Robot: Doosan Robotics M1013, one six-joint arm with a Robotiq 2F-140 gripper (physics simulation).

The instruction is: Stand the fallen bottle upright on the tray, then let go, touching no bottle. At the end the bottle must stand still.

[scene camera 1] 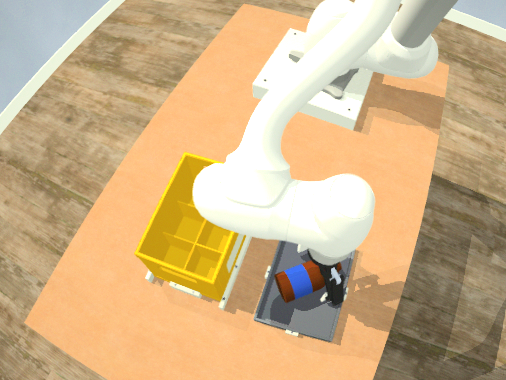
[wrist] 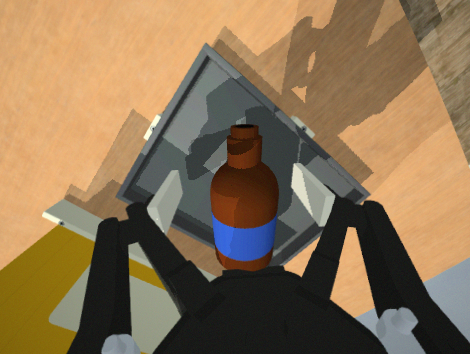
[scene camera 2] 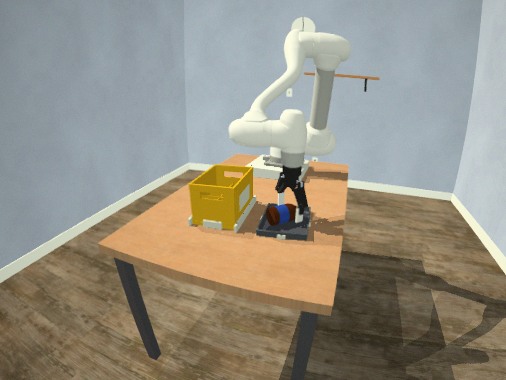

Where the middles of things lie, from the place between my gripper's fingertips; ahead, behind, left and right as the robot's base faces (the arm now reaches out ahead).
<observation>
The brown bottle [wrist: 244, 192] lies 3 cm ahead of my hand, 2 cm above it and 1 cm to the right of it. The rest, counted from my hand: white rail [wrist: 76, 219]: 18 cm to the right, 3 cm ahead, 1 cm below.
</observation>
